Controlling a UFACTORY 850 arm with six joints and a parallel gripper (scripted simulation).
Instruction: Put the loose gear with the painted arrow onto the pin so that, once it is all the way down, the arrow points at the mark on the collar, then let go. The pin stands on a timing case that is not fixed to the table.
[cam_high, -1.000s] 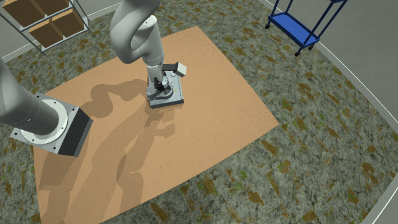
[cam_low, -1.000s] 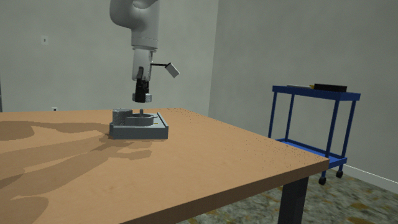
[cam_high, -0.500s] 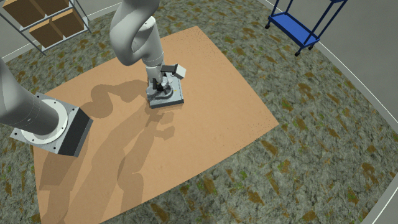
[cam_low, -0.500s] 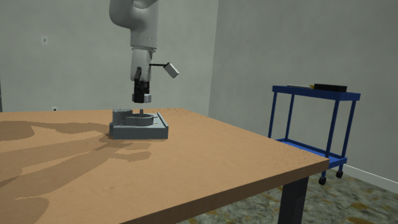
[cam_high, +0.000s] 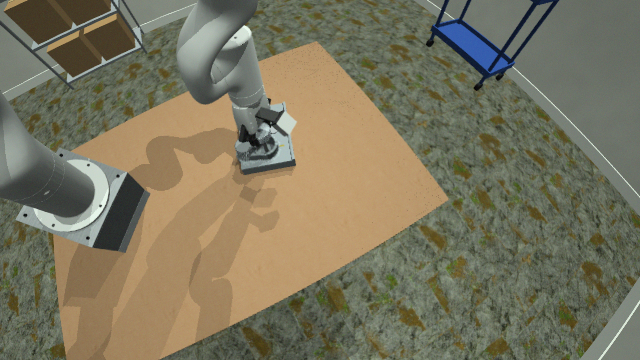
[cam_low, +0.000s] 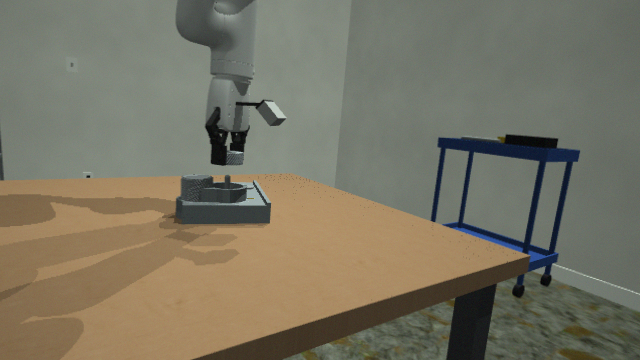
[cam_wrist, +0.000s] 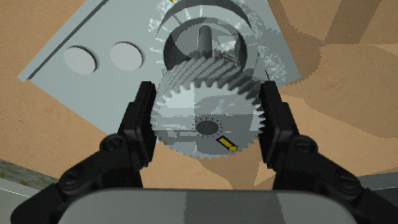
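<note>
Now: the loose gear right at my hand. The rest, counted from my hand: grey pin 90 mm below, 80 mm to the left, 20 mm behind.
</note>
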